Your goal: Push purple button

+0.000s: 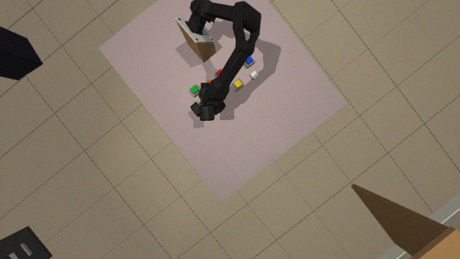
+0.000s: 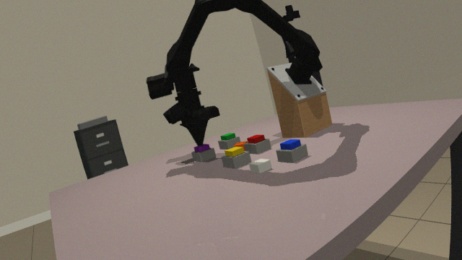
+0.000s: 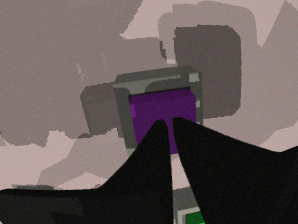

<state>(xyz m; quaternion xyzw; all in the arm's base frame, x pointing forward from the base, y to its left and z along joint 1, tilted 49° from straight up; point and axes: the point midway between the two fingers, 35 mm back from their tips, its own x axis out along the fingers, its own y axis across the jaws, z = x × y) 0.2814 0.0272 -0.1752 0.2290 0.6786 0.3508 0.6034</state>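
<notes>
Right now my gripper tip is 1 cm above the purple button. Also, from my gripper tip: green button: 11 cm behind, 4 cm to the right, 1 cm below; red button: 12 cm to the left, 11 cm behind, 1 cm below; small orange block: 10 cm behind, 5 cm to the left, 3 cm below.
</notes>
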